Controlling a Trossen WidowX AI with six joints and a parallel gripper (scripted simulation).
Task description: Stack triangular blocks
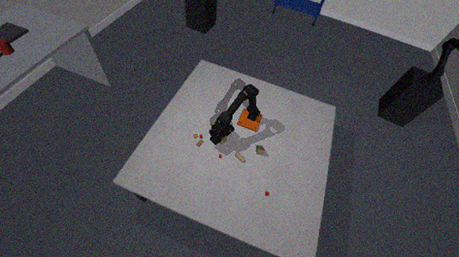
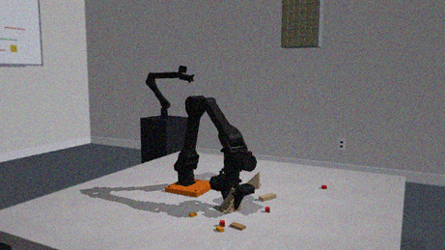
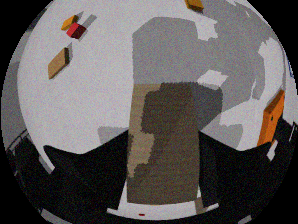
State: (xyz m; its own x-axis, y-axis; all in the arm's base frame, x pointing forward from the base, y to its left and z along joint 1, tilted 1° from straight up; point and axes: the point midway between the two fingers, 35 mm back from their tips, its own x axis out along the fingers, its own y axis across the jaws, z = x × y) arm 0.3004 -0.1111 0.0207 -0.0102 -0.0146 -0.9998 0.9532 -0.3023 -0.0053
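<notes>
Now: gripper tip 10 mm to the right of the tan triangular block and 10 mm below it.
</notes>
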